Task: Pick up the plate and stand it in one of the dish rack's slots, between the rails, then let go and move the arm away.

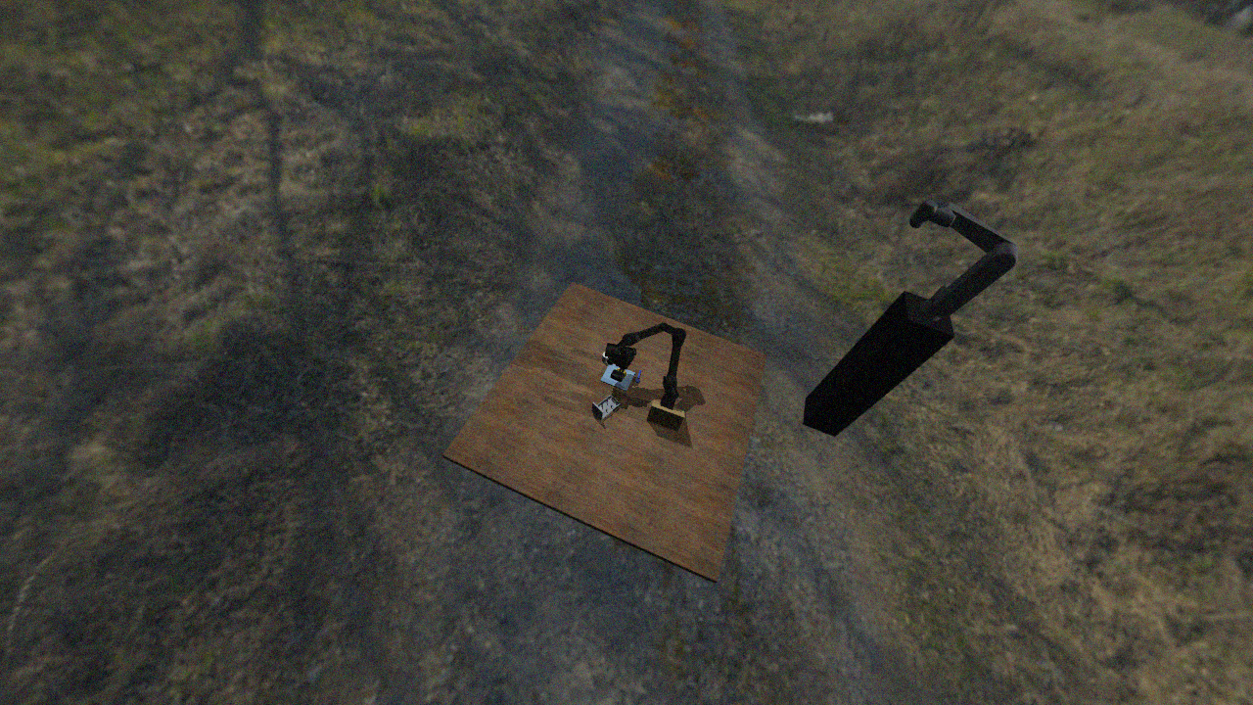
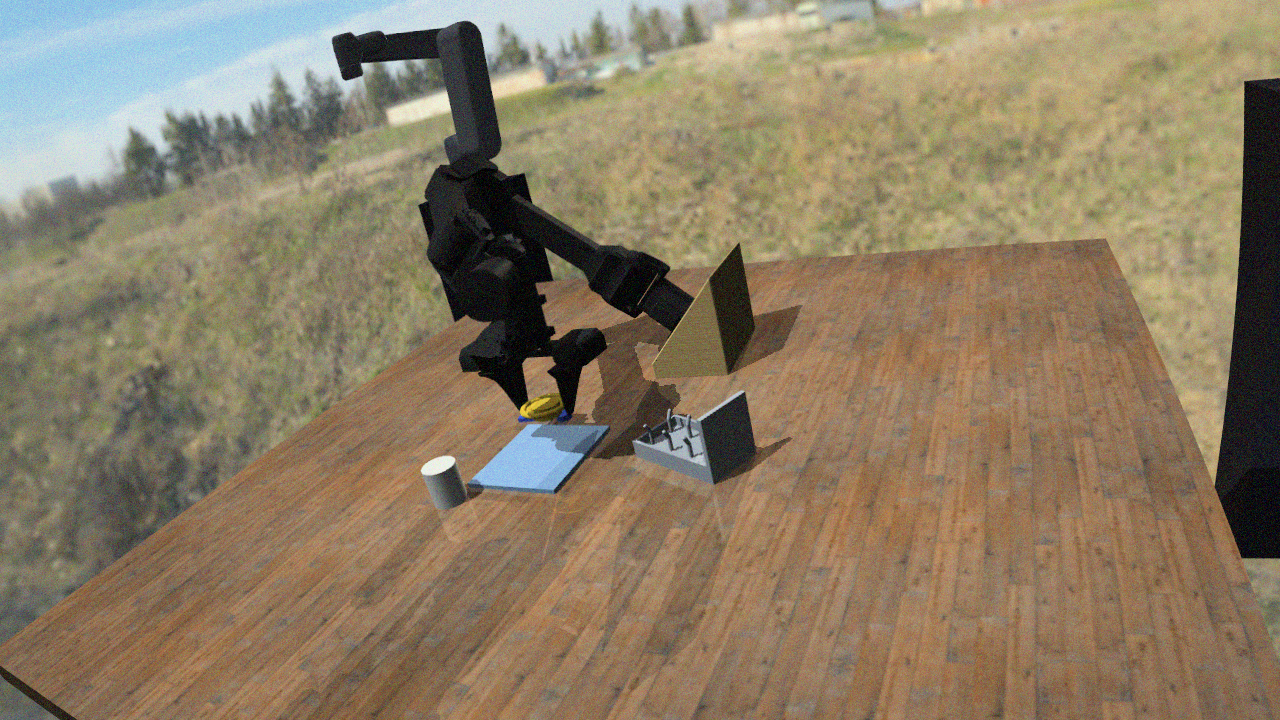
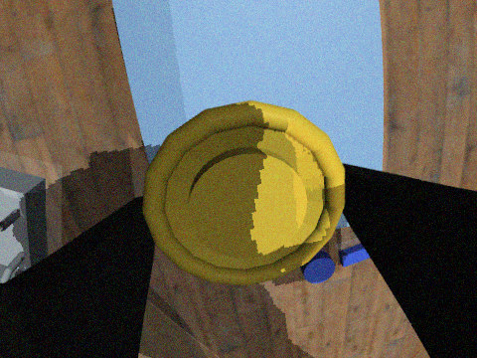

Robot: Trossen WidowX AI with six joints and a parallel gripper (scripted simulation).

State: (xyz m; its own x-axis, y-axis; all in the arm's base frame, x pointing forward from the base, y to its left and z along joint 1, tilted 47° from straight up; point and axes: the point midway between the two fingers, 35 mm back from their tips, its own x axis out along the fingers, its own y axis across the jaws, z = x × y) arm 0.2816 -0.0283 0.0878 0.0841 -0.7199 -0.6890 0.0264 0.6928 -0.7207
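Now: gripper tip 10 mm short of the light blue mat, 20 mm to the left of it and 50 mm above it. The rest, counted from my gripper tip: cylinder cup 120 mm ahead, 90 mm to the right, 30 mm below; blue spoon 90 mm behind, 60 mm to the right, 50 mm below; yellow plate 10 mm above.
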